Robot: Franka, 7 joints.
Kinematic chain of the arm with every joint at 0, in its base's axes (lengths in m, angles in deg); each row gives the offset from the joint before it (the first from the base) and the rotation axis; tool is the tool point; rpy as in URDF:
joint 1: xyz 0 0 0.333 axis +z
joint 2: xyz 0 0 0 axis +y
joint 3: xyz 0 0 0.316 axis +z
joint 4: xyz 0.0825 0 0 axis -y
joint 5: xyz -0.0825 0 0.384 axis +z
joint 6: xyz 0 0 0 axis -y
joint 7: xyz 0.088 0 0 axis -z
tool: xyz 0 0 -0.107 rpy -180 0 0
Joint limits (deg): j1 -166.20..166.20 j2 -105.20..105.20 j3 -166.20..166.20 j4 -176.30..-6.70 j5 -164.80..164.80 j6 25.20..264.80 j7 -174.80..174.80
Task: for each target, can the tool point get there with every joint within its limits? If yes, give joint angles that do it. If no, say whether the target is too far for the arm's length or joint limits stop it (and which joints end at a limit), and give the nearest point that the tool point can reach.
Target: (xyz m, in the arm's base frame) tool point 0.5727 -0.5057 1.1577
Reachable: no: too far | nearest point 0.4370 -0.3859 0.9623 | short by 0.266 m
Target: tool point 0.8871 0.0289 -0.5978
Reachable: no: too far | nearest point 0.6114 0.0199 -0.2471 | short by 0.446 m
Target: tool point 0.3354 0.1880 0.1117
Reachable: yes | joints 106.34 50.40 -62.80 -147.82 -73.02 153.25 -25.93
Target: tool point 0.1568 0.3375 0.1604
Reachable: yes | joints 125.91 22.31 -44.61 -156.85 -123.27 104.97 122.06
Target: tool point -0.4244 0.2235 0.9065
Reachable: yes | joints 131.87 29.39 14.31 -25.51 103.52 54.40 -46.43
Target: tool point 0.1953 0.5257 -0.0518
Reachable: yes | joints 45.99 87.61 46.29 -75.91 87.67 226.51 -108.47
